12 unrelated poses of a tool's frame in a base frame.
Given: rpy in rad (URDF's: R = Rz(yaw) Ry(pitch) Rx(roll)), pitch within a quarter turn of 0, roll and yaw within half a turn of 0; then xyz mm.
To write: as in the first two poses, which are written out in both.
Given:
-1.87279 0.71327 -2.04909 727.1 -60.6 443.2
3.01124 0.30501 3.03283 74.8 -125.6 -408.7
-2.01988 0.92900 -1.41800 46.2 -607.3 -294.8
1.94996 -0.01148 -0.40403 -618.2 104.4 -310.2
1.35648 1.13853 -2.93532 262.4 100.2 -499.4
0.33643 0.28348 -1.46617 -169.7 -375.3 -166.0
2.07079 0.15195 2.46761 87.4 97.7 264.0
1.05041 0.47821 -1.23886 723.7 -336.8 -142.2
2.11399 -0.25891 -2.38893 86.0 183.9 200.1
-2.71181 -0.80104 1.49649 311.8 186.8 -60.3
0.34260 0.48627 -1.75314 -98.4 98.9 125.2
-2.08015 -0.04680 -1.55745 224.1 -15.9 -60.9
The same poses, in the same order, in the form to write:
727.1 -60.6 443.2 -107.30 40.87 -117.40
74.8 -125.6 -408.7 172.53 17.48 173.77
46.2 -607.3 -294.8 -115.73 53.23 -81.25
-618.2 104.4 -310.2 111.72 -0.66 -23.15
262.4 100.2 -499.4 77.72 65.23 -168.18
-169.7 -375.3 -166.0 19.28 16.24 -84.01
87.4 97.7 264.0 118.65 8.71 141.38
723.7 -336.8 -142.2 60.18 27.40 -70.98
86.0 183.9 200.1 121.12 -14.83 -136.88
311.8 186.8 -60.3 -155.38 -45.90 85.74
-98.4 98.9 125.2 19.63 27.86 -100.45
224.1 -15.9 -60.9 -119.18 -2.68 -89.24

